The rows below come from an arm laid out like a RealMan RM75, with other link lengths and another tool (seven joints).
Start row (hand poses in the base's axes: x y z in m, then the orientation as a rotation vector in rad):
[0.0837, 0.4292, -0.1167, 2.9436, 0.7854, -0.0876]
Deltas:
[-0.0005, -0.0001, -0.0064, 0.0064, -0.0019, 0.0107]
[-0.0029, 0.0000, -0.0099, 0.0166, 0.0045, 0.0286]
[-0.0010, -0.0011, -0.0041, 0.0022, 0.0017, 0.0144]
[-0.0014, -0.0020, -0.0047, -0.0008, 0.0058, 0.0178]
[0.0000, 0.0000, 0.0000, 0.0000, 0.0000, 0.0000]
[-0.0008, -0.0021, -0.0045, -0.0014, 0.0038, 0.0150]
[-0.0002, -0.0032, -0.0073, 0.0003, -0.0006, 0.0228]
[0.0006, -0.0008, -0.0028, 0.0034, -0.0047, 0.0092]
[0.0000, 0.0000, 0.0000, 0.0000, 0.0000, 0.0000]
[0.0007, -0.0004, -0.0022, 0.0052, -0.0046, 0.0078]
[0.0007, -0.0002, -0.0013, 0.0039, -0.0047, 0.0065]
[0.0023, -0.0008, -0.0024, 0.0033, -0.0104, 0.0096]
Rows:
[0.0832, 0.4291, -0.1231, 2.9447, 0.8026, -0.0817]
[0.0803, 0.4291, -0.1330, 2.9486, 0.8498, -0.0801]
[0.0793, 0.4280, -0.1371, 2.9445, 0.8718, -0.0809]
[0.0779, 0.4260, -0.1418, 2.9367, 0.8984, -0.0888]
[0.0779, 0.4260, -0.1418, 2.9367, 0.8984, -0.0888]
[0.0771, 0.4239, -0.1463, 2.9290, 0.9204, -0.0942]
[0.0769, 0.4207, -0.1536, 2.9178, 0.9535, -0.0919]
[0.0775, 0.4199, -0.1564, 2.9151, 0.9673, -0.0830]
[0.0775, 0.4199, -0.1564, 2.9151, 0.9673, -0.0830]
[0.0782, 0.4195, -0.1586, 2.9147, 0.9796, -0.0734]
[0.0789, 0.4193, -0.1599, 2.9137, 0.9896, -0.0644]
[0.0812, 0.4185, -0.1623, 2.9090, 1.0030, -0.0471]

